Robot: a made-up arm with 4 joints. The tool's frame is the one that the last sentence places.
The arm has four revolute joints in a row. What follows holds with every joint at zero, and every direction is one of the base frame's. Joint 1 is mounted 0.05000 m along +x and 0.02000 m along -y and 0.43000 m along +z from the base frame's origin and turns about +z. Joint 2 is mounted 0.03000 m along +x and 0.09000 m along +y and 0.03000 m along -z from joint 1 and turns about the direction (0.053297, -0.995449, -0.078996). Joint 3 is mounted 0.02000 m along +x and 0.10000 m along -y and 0.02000 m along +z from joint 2 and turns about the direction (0.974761, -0.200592, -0.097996). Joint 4 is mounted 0.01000 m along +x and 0.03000 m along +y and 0.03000 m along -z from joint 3 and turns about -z. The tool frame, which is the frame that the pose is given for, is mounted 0.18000 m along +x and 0.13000 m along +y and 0.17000 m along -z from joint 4; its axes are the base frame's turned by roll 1.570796, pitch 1.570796 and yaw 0.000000 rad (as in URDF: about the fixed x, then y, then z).
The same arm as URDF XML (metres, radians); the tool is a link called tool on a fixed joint. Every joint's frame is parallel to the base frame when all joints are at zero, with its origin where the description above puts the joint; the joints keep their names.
<robot name="arm">
<link name="base_link"/>
<link name="link1"/>
<link name="link2"/>
<link name="link3"/>
<link name="link4"/>
<link name="tool"/>
<joint name="joint 1" type="continuous"><parent link="base_link"/><child link="link1"/><origin xyz="0.05 -0.02 0.43" rpy="0 0 0"/><axis xyz="0 0 1"/></joint>
<joint name="joint 2" type="continuous"><parent link="link1"/><child link="link2"/><origin xyz="0.03 0.09 -0.03" rpy="0 0 0"/><axis xyz="0.053303 -0.995448 -0.079004"/></joint>
<joint name="joint 3" type="continuous"><parent link="link2"/><child link="link3"/><origin xyz="0.02 -0.1 0.02" rpy="0 0 0"/><axis xyz="0.974761 -0.200592 -0.097996"/></joint>
<joint name="joint 4" type="continuous"><parent link="link3"/><child link="link4"/><origin xyz="0.01 0.03 -0.03" rpy="0 0 0"/><axis xyz="0 0 -1"/></joint>
<joint name="tool_fixed" type="fixed"><parent link="link4"/><child link="tool"/><origin xyz="0.18 0.13 -0.17" rpy="1.5708 1.5708 0"/></joint>
</robot>

